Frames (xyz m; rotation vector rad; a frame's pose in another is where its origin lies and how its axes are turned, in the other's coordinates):
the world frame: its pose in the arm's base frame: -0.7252 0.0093 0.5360 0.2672 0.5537 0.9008
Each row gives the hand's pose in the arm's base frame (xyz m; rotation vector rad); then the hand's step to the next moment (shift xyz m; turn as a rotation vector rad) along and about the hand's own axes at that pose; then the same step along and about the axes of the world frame.
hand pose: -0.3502 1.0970 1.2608 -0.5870 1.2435 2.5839
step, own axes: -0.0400 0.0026 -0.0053 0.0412 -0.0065 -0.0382
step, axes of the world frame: 0.0071 -0.0208 0.0339 -0.0172 -0.0182 -0.0507
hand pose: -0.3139 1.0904 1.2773 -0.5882 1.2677 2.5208
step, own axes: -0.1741 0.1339 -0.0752 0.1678 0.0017 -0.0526
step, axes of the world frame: -0.1055 -0.1078 0.1765 -0.0601 0.0231 -0.1636
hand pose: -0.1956 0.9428 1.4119 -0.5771 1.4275 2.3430
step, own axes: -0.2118 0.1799 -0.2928 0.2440 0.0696 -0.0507
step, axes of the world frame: -0.2555 -0.2564 0.1788 -0.1316 0.0814 -0.2074
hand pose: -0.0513 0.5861 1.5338 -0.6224 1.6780 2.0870
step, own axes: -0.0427 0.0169 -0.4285 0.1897 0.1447 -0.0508
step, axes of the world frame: -0.2911 -0.3177 -0.0001 -0.1748 0.1095 -0.1303
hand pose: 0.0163 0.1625 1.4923 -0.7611 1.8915 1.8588
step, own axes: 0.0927 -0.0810 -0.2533 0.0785 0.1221 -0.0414
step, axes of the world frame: -0.1698 -0.2062 -0.0893 -0.1246 0.0786 -0.0329
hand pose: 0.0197 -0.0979 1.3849 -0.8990 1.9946 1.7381
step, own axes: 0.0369 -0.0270 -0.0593 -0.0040 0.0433 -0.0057
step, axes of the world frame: -0.0434 -0.0543 -0.0279 -0.0265 0.0309 0.0162
